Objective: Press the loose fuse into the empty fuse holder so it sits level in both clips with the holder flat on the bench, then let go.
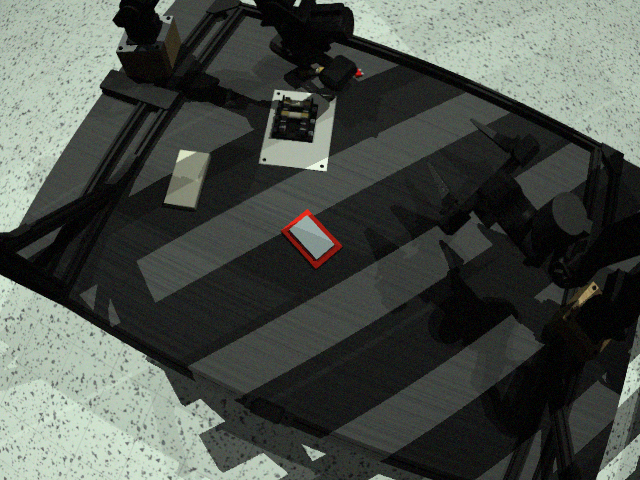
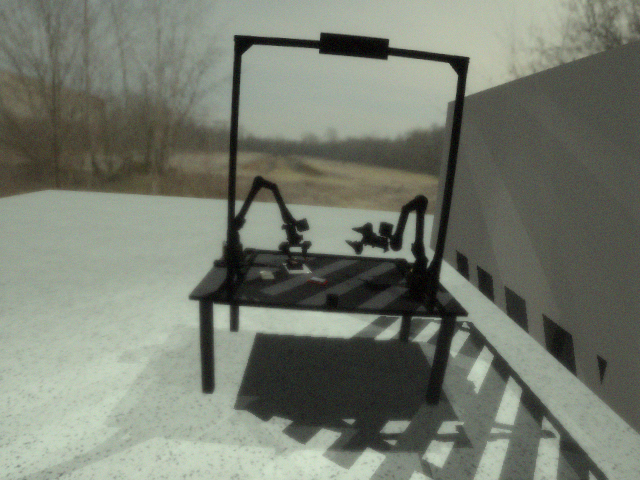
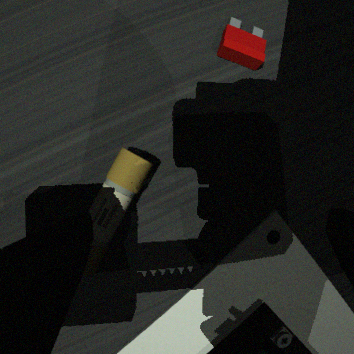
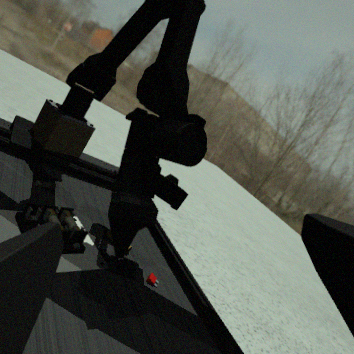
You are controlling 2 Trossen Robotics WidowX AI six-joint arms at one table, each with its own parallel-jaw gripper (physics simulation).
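Frame: origin at the left arm's base, x ahead, y left, z up, level; metres.
Seen in the pictures: left gripper, fingertip midpoint: (image 2: 298,258) (image 3: 210,222) (image 4: 118,245); right gripper, fingertip midpoint: (image 1: 449,140) (image 2: 348,234) (image 4: 183,230); left arm's base, link origin: (image 1: 144,33) (image 4: 70,112); right arm's base, link origin: (image 1: 594,319) (image 2: 419,272).
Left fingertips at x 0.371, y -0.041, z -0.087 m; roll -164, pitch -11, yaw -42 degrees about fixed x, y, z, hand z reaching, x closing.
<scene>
Pixels of each thing's middle, then the offset from my left fingertips to it. "spot": a spot on its surface instead.
- loose fuse, body centre: (image 3: 106,211) (image 1: 312,72) 0.026 m back, 0.028 m left, 0.014 m down
- black fuse holder, surface spot: (image 3: 260,333) spot: 0.019 m back, 0.060 m right, 0.008 m down
- small red blade fuse, body centre: (image 3: 243,40) (image 4: 152,280) (image 1: 358,72) 0.067 m ahead, 0.041 m left, 0.018 m down
- red-framed grey card, body centre: (image 1: 311,238) (image 2: 317,280) 0.005 m ahead, 0.329 m right, 0.014 m down
- beige block, body centre: (image 1: 187,179) (image 2: 267,276) 0.231 m back, 0.238 m right, 0.014 m down
The loose fuse (image 3: 128,170) (image 1: 320,70), with a brass cap and a glass body, lies on the bench just behind the white plate (image 1: 294,154) (image 3: 281,277). One finger hides most of its body. My left gripper (image 3: 210,222) (image 1: 318,72) (image 2: 294,248) (image 4: 118,245) is open and low over the fuse, one finger on each side of it. The black fuse holder (image 1: 294,119) (image 3: 260,333) stands flat on the plate, with one fuse in a far slot. My right gripper (image 1: 456,152) (image 2: 357,238) is open and empty, high above the right side of the table.
A small red blade fuse (image 1: 358,72) (image 3: 242,47) (image 4: 152,279) lies beyond the left gripper near the table's back edge. A red-framed grey card (image 1: 311,238) (image 2: 317,280) lies mid-table. A beige block (image 1: 188,178) lies at the left. A tall black frame (image 2: 233,143) spans the table.
</scene>
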